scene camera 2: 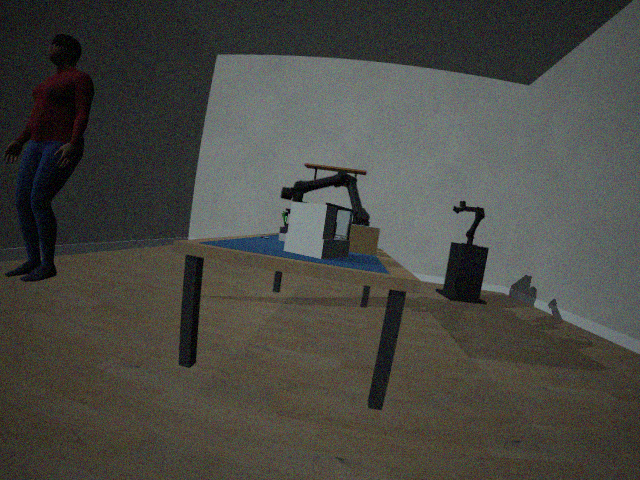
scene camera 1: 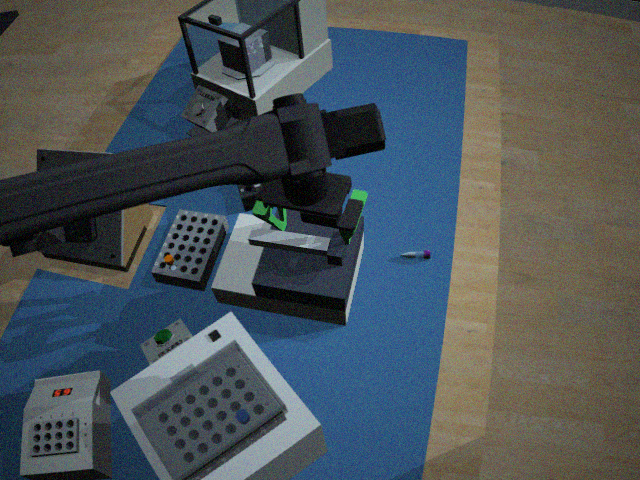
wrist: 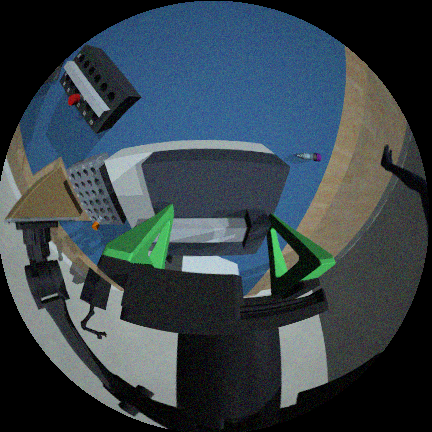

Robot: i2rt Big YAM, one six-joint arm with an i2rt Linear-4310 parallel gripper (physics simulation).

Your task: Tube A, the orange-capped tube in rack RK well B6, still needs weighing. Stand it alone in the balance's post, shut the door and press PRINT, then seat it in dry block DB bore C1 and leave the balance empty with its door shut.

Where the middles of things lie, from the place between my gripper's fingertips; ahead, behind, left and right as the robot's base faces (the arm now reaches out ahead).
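White and dark machine (wrist: 222, 191): 2 cm to the right of my hand, 4 cm behind it and 4 cm below it. Balance (scene camera 1: 250, 59): 17 cm behind my hand, 45 cm to the left of it and 2 cm above it. Going by their middles, of the things named here the white and dark machine is the nearest to my hand.
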